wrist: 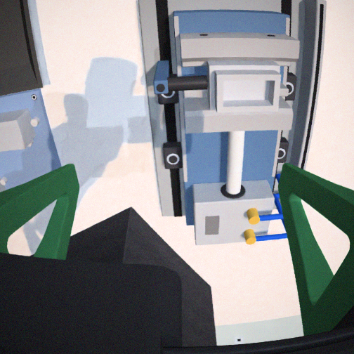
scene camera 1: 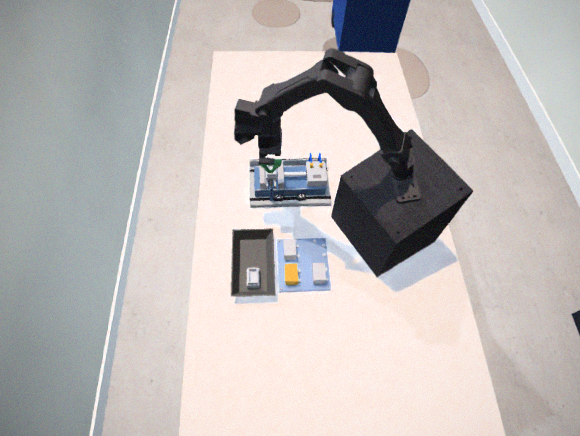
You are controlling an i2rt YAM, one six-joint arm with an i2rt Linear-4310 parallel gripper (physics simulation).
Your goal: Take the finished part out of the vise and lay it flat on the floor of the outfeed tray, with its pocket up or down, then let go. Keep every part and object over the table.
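Frame: origin at the arm's base, x ahead, y left, z up, level; millimetres.
Where they show: gripper, between the fingertips: [scene camera 1: 270, 160]; arm's base, origin of its link: [scene camera 1: 401, 172].
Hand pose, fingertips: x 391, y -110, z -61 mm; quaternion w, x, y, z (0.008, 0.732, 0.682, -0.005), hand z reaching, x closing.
Observation:
Each offset is from my fingertips to the top centre of the thing. "*": to the spot under its first point.
The finished part [wrist: 247, 67], light grey with a rectangular pocket facing up, sits between the two jaws of the vise {72 mm back, 60 mm right, 127 mm down} [wrist: 205, 160] [scene camera 1: 312, 191]. A black rod with a blue end reaches to one side of it. My gripper [wrist: 178, 174] [scene camera 1: 270, 165] is wide open, with its green fingers above the vise and nothing between them. In the wrist view the part lies ahead of the fingertips, nearer the right finger's side. In the scene view the gripper partly hides the part. The outfeed tray [scene camera 1: 253, 250] [wrist: 15, 50] is dark, with raised walls, and stands apart from the vise.
A similar light part {73 mm ahead, 316 mm left, 180 mm down} [scene camera 1: 253, 276] lies in the tray's near end. A blue plate {96 mm back, 267 mm left, 218 mm down} [scene camera 1: 310, 255] [wrist: 45, 125] beside the tray carries grey blocks and an orange block {51 mm back, 311 mm left, 182 mm down} [scene camera 1: 291, 274]. A grey actuator box {* 164 mm back, 32 mm right, 129 mm down} [scene camera 1: 316, 175] [wrist: 230, 205] with yellow fittings and blue hoses stands at the vise's end.

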